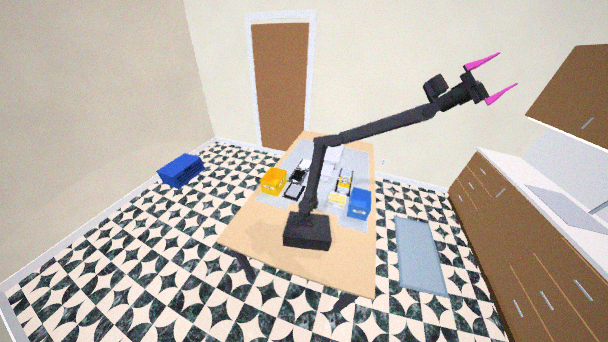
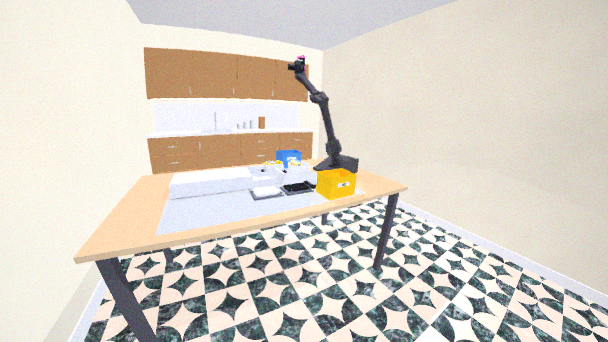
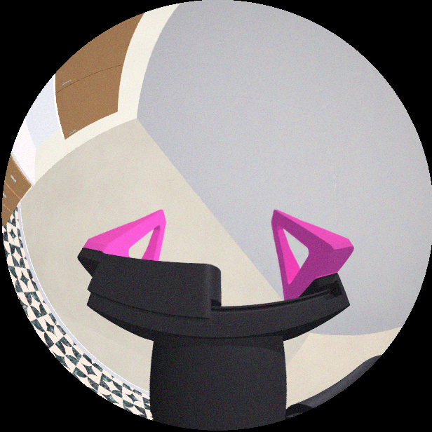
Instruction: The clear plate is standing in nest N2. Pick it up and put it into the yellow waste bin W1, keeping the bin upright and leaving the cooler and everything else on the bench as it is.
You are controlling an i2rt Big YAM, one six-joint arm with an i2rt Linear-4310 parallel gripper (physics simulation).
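Frame: origin at the arm's base, x back, y left, z down, level; centimetres.
Where they show: gripper, fingertip midpoint: (image 1: 508, 67) (image 2: 303, 59); arm's base, link origin: (image 1: 303, 222) (image 2: 337, 165).
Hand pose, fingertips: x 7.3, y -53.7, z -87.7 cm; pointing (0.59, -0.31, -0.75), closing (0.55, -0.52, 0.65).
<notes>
Each offset is from my fingertips to the top centre of the thing. Level surfaces: height alone.
The yellow waste bin {dz +81.6, dx -40.3, dy +79.9 cm} (image 1: 273, 181) (image 2: 336, 185) stands upright at the edge of the grey mat. Beside it are several dark-framed nests: one with a greyish middle {dz +91.6, dx -37.3, dy +63.9 cm} (image 1: 294, 191), one with a black middle (image 1: 299, 175) (image 2: 297, 188), and one bearing a white piece {dz +91.0, dx -72.6, dy +58.9 cm} (image 2: 266, 192). The nest labels are too small to read, and I cannot tell which nest holds the clear plate. My gripper (image 1: 508, 68) (image 2: 301, 57) (image 3: 218, 215) is open and empty, raised high above the bench and far from the nests and bin. Its pink fingers stand wide apart.
A long white box (image 2: 215, 182) lies on the mat {dz +93.6 cm} (image 2: 200, 215); I cannot tell whether it is the cooler. A blue bin {dz +81.6, dx -26.8, dy +16.9 cm} (image 1: 359, 204) (image 2: 289, 158) stands across from the yellow one. A yellow-topped item {dz +85.9, dx -47.1, dy +25.7 cm} (image 1: 345, 181) stands near it. A blue crate (image 1: 181, 170) is on the floor.
</notes>
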